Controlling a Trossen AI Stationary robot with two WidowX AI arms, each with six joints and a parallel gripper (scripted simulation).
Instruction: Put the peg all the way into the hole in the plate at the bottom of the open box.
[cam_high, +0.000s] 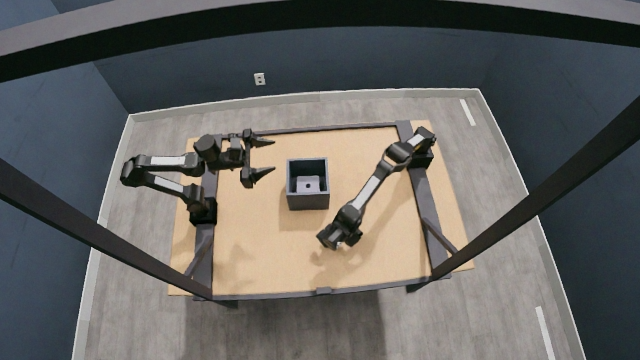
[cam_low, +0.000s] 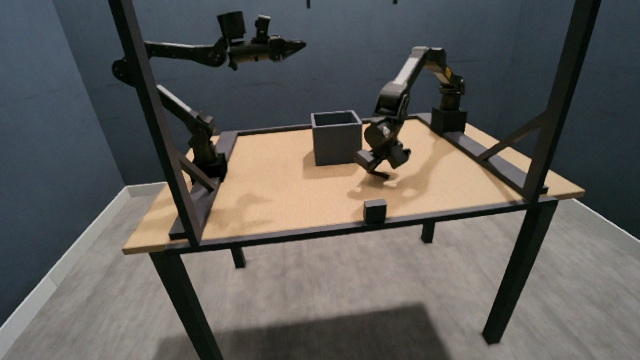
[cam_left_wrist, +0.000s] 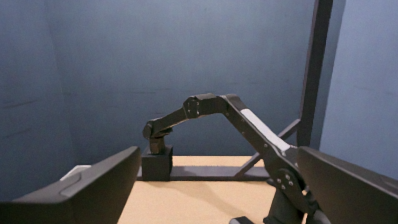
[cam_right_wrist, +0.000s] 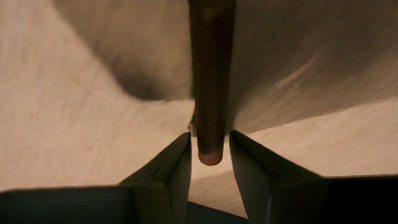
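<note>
The dark brown peg lies 3 cm below my right hand, 1 cm to the right of it and 1 cm behind it. The rest, counted from my right hand: light plate 19 cm ahead, 5 cm to the left, 1 cm above.
</note>
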